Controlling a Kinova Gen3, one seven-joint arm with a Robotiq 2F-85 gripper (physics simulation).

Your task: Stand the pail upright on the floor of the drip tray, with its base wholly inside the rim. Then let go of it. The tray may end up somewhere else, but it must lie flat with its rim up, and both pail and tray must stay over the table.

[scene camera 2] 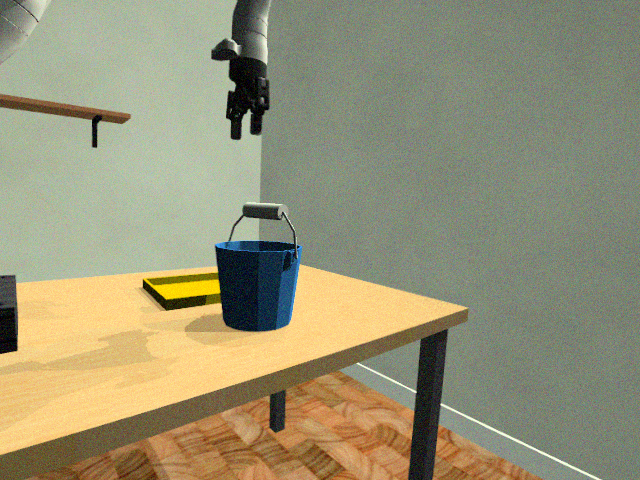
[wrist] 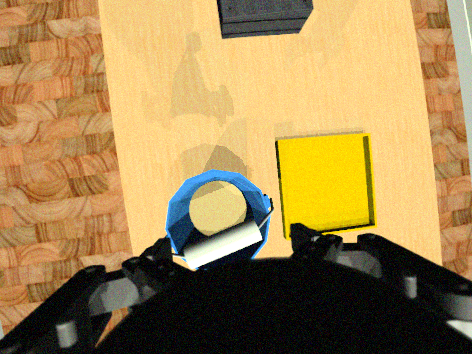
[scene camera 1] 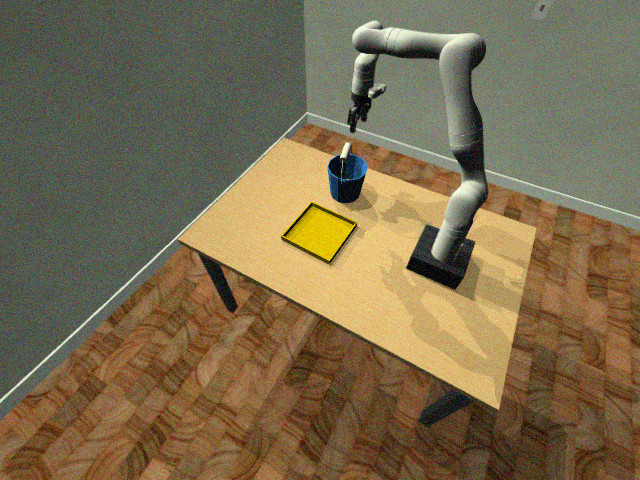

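Where they show: gripper, fingertip midpoint: point(scene camera 2: 245, 137) point(wrist: 232, 243) point(scene camera 1: 358, 126); arm's base, origin of the base link: point(scene camera 1: 443, 253).
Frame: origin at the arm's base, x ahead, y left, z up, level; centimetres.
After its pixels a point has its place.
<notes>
The blue pail point(scene camera 1: 346, 187) @(x 45.6, y -21.3, z 2.8 cm) point(scene camera 2: 257, 289) @(x 41.8, y -35.7, z 0.1 cm) point(wrist: 178, 208) @(x 43.5, y -36.5, z 2.2 cm) stands upright on the table, beside the drip tray and apart from it. Its bail is raised, with a pale grip point(scene camera 1: 345, 151) @(x 49.0, y -28.5, z 16.6 cm) point(scene camera 2: 264, 210) @(x 47.4, y -31.2, z 15.2 cm) point(wrist: 223, 245) @(x 48.9, y -29.6, z 16.6 cm) above the rim. The yellow drip tray point(scene camera 1: 319, 233) @(x 51.9, y -0.8, z -8.5 cm) point(scene camera 2: 188, 289) @(x 50.6, y 2.2, z -8.5 cm) point(wrist: 327, 182) @(x 51.5, y -0.8, z -8.5 cm) lies flat with its rim up; in scene camera 2 the pail hides part of it. My gripper point(scene camera 1: 357, 125) @(x 44.6, y -27.8, z 30.0 cm) point(scene camera 2: 246, 135) @(x 44.6, y -27.8, z 30.0 cm) point(wrist: 232, 243) @(x 44.6, y -27.8, z 30.0 cm) is open and empty, pointing down high above the pail's grip. In the wrist view the grip shows between the fingers, nearer the left one, slanted to the line between them.
The arm's black base block point(scene camera 1: 439, 258) @(x 1.6, y 4.2, z 1.4 cm) point(scene camera 2: 7, 314) @(x 7.0, y -14.3, z -2.5 cm) point(wrist: 265, 17) @(x 10.0, y -5.0, z -2.0 cm) stands on the wooden table point(scene camera 1: 372, 310) @(x 21.4, y 28.3, z -8.9 cm) point(scene camera 2: 351, 315) @(x 65.5, y -42.7, z -8.9 cm) point(wrist: 350, 75) @(x 26.8, y 15.5, z -8.9 cm). The pail stands near one long table edge. A brown wall shelf point(scene camera 2: 62, 107) shows behind in scene camera 2. Walls rise beyond the table.
</notes>
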